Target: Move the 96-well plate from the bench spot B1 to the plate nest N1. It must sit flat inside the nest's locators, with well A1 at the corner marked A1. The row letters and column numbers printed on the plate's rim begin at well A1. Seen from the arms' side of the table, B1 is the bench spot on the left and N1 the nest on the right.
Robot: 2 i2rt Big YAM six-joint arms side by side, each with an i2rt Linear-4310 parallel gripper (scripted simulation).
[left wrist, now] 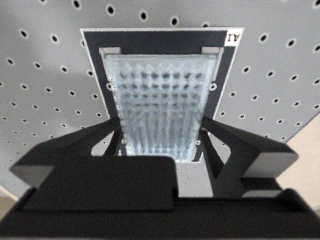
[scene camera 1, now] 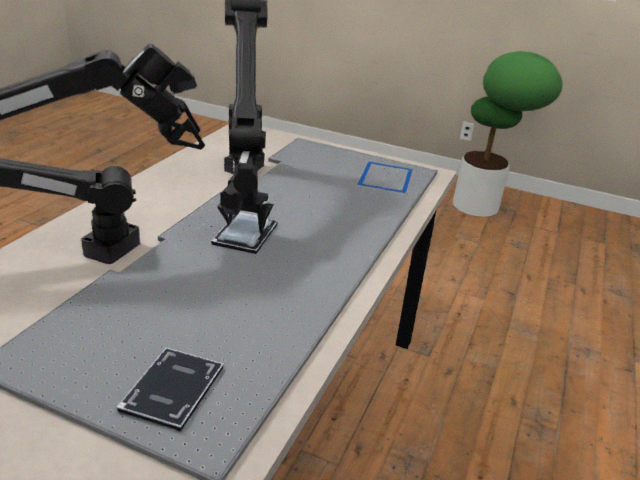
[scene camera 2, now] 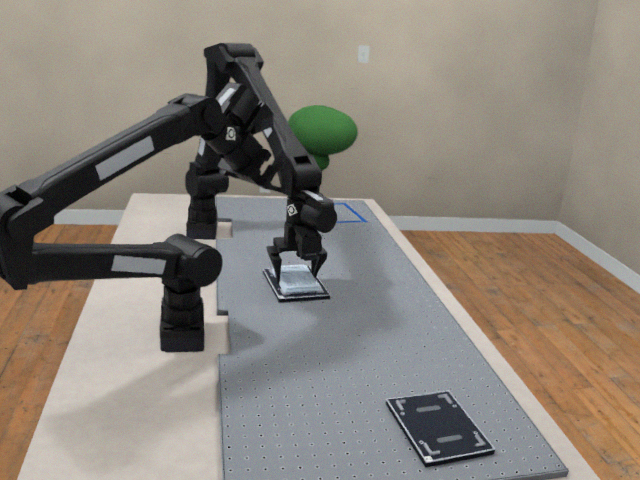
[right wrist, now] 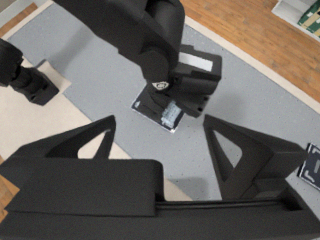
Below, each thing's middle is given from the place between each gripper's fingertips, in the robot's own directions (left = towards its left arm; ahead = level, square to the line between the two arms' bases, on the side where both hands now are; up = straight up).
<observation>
I see my left gripper right at the clear 96-well plate (scene camera 2: 294, 279).
I see the clear 96-well plate 25 cm below my right hand (scene camera 2: 267, 184), 9 cm ahead of it and 7 cm to the left of it.
</observation>
